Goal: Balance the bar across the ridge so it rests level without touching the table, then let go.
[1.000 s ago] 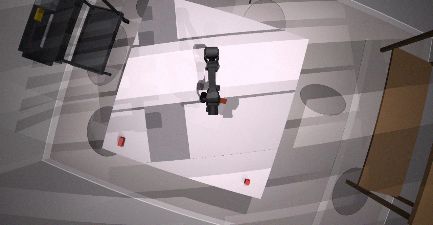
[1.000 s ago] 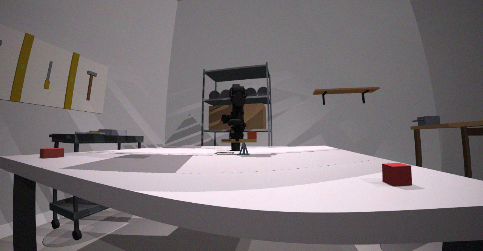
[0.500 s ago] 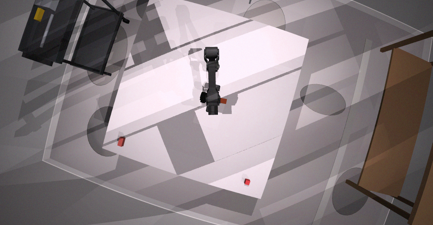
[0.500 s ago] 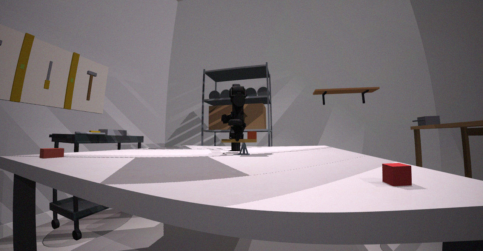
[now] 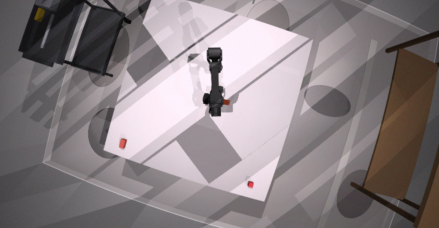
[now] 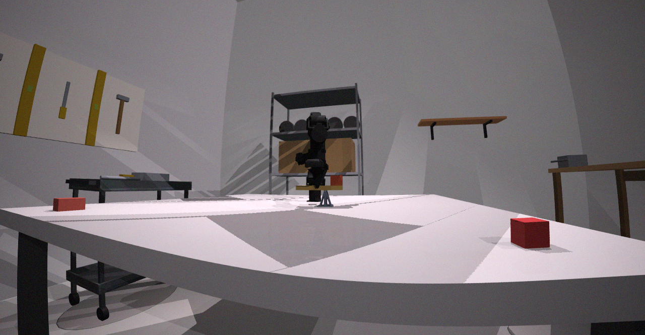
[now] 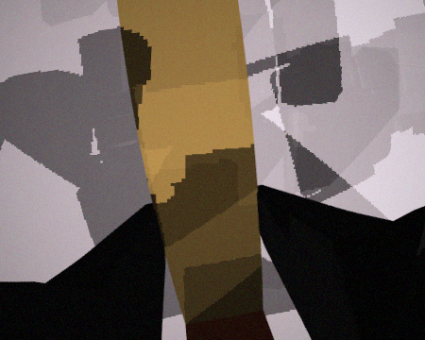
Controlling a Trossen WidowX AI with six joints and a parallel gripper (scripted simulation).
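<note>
The ridge is 30 mm to the left of my gripper tip and 10 mm below it.
</note>
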